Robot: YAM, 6 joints.
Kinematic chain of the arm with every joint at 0, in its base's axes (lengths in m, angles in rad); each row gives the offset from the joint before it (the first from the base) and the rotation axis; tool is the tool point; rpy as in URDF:
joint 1: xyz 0 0 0.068 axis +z
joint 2: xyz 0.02 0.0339 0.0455 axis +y
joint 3: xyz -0.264 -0.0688 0 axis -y
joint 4: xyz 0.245 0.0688 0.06 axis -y
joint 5: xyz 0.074 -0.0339 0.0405 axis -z
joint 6: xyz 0.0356 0 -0.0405 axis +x
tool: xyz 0 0 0 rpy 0 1.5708 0
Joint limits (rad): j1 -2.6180..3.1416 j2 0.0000..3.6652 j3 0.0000..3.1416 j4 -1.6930..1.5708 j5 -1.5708..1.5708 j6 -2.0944..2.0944
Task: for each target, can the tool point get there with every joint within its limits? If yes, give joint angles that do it. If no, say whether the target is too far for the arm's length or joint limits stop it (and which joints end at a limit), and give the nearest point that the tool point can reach.
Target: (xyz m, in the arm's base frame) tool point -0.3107 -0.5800 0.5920
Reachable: no: too far | nearest point -0.2459 -0.4590 0.4890 | short by 0.172 m
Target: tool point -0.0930 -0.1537 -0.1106
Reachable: yes | joints -1.9478 2.7613 0.5277 0.8290 0.9960 0.3162
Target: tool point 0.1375 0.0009 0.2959
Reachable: yes | joints 0.2229 0.5264 0.4237 0.2651 0.9783 0.5627
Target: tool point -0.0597 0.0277 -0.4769
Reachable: no: joint limits stop it (at a limit: joint 2) | nearest point -0.1039 0.0482 -0.3546 | short by 0.132 m
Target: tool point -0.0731 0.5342 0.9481
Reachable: no: too far | nearest point -0.0475 0.3473 0.6449 | short by 0.357 m
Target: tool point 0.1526 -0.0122 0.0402
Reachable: yes | joints -0.1772 1.9046 0.5030 -0.7075 -0.4328 -0.3744
